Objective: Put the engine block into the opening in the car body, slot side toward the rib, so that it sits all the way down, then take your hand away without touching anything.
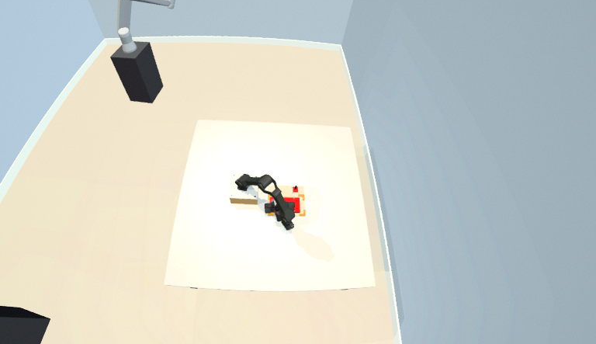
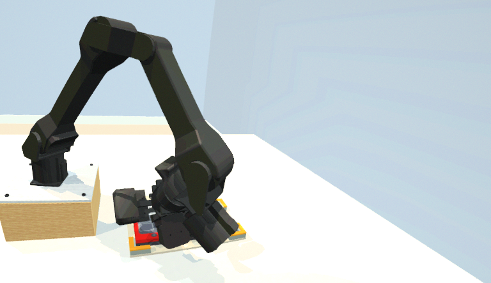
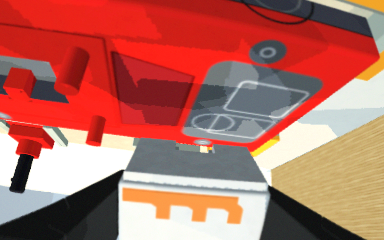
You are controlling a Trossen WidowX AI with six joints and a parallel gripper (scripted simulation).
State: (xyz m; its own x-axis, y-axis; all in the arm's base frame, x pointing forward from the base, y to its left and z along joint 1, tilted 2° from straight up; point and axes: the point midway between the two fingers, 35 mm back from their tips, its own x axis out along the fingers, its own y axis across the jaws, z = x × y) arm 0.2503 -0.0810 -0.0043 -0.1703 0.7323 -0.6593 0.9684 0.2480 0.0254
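Right now the engine block is right at my gripper tip.
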